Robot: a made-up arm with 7 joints. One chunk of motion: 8 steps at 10 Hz.
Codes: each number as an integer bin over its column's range. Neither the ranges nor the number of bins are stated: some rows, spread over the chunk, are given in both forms.
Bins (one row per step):
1: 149 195 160 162 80 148 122
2: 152 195 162 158 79 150 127
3: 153 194 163 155 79 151 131
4: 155 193 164 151 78 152 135
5: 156 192 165 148 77 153 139
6: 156 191 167 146 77 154 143
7: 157 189 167 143 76 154 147
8: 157 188 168 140 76 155 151
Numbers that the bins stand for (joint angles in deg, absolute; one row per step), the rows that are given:
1: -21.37 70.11 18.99 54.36 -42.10 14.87 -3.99
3: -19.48 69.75 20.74 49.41 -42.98 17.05 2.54
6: -18.07 68.67 23.08 43.06 -44.76 19.23 11.25
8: -17.59 67.59 23.66 38.82 -45.64 19.95 17.05
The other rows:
2: -19.95 70.11 20.16 51.53 -42.98 16.32 -0.36
4: -18.54 69.39 21.32 46.59 -43.87 17.77 5.44
5: -18.07 69.03 21.91 44.47 -44.76 18.50 8.34
7: -17.59 67.95 23.08 40.94 -45.64 19.23 14.15

